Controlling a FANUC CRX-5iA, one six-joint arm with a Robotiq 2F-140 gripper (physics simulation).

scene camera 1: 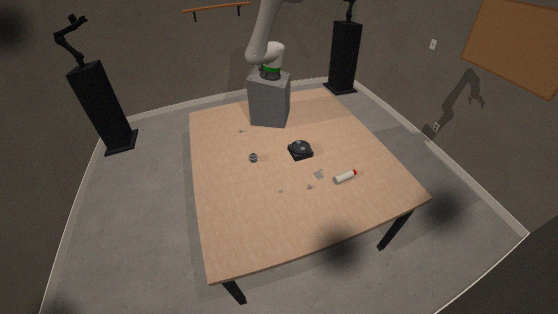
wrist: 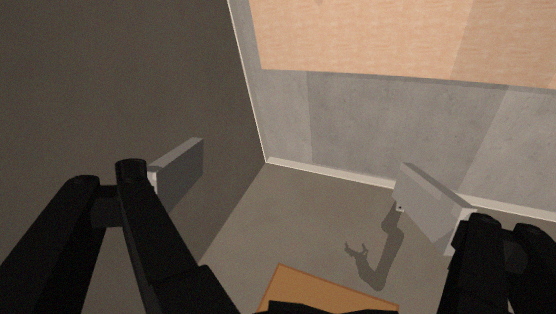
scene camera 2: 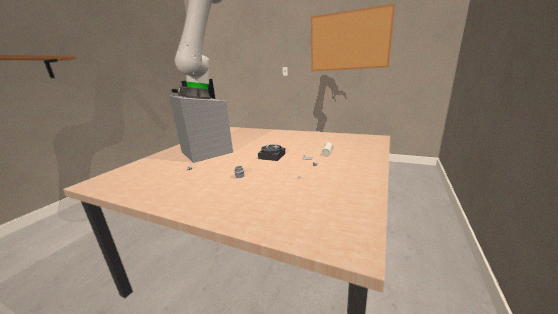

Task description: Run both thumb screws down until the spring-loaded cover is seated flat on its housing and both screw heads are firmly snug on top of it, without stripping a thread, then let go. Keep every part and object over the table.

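Places are measured from the arm's base along level axes (x back, y right, z up), in centimetres.
Pixels of known places: gripper, fingertip midpoint: (wrist: 301,168); arm's base, origin of the base link: (scene camera 1: 270,75) (scene camera 2: 197,98).
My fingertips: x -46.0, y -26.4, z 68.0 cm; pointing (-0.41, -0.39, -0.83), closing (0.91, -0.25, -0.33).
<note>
Ahead of a thing's pixels: the offset from my fingertips to its top centre. "*": to the spot under its first point. Level surfaces: height alone.
The black square housing {dx +0.0, dy +22.8, dz -97.7 cm} (scene camera 1: 301,156) (scene camera 2: 270,156) stands near the middle of the table. The round dark cover {dx +0.0, dy +22.8, dz -97.9 cm} (scene camera 1: 306,145) (scene camera 2: 272,148) lies on top of it. Two small grey screw heads show on the cover in scene camera 1: one screw head {* dx +2.9, dy +22.9, dz -96.8 cm} (scene camera 1: 298,142) towards the back and one screw head (scene camera 1: 302,148) nearer the middle. The screws' depth and whether the cover is flat are too small to tell. My gripper (wrist: 301,168) is wide open and empty, high up and away from the housing. It does not show in the scene views, and the housing does not show in the wrist view.
On the table {dz -103.3 cm} (scene camera 1: 240,225) (scene camera 2: 280,215) lie a white bottle {dx -30.3, dy +7.5, dz -98.3 cm} (scene camera 1: 344,177) (scene camera 2: 327,149), a dark ribbed knob {dx +4.1, dy +52.7, dz -98.4 cm} (scene camera 1: 253,158) (scene camera 2: 239,172), a small grey plate {dx -21.6, dy +20.5, dz -103.0 cm} (scene camera 1: 318,175) (scene camera 2: 308,158) and several tiny parts. The grey arm pedestal (scene camera 1: 269,105) (scene camera 2: 206,130) stands behind the housing.
</note>
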